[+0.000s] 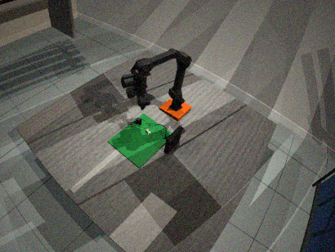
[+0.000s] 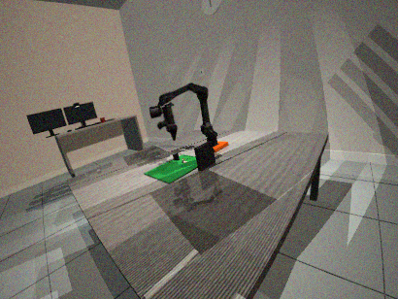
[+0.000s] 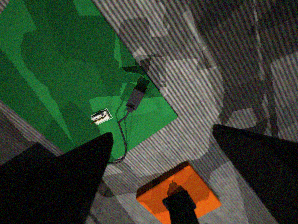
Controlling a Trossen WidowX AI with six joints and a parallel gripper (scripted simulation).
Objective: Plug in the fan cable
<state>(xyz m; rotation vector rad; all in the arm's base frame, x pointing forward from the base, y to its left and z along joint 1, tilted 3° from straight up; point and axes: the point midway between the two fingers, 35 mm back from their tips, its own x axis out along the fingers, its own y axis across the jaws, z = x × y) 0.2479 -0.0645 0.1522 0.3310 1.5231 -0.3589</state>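
Right now my gripper tip is 3 cm short of the dark plug, 2 cm to the right of it and 11 cm above it. The rest, counted from my gripper tip: pale four-pin header 2 cm ahead, 11 cm to the left, 13 cm below; then green board 8 cm ahead, 12 cm to the left, 14 cm below; then dark fan 2 cm behind, 26 cm to the left, 7 cm below.
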